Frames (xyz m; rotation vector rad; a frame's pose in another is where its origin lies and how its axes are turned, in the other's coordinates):
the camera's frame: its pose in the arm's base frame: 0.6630 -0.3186 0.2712 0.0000 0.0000 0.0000
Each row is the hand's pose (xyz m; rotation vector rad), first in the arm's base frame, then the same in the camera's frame.
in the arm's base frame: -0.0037 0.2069 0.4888 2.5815 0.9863 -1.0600
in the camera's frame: -0.6667 0.5255 0.2176 2.5815 0.9863 -1.0600
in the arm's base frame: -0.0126 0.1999 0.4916 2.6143 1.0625 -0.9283
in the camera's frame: -0.6756 0.5185 0.2204 2.6143 1.0625 -0.9283
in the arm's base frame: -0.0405 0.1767 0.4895 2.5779 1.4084 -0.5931
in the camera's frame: -0.7035 0.4953 0.2183 2.5779 1.4084 -0.5931
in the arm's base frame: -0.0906 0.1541 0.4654 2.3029 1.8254 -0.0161
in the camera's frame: -0.7536 0.4727 0.1942 2.3029 1.8254 -0.0161
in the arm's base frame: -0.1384 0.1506 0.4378 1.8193 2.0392 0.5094
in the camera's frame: -0.8014 0.4692 0.1666 1.8193 2.0392 0.5094
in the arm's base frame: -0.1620 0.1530 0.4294 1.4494 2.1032 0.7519
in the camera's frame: -0.8250 0.4716 0.1582 1.4494 2.1032 0.7519
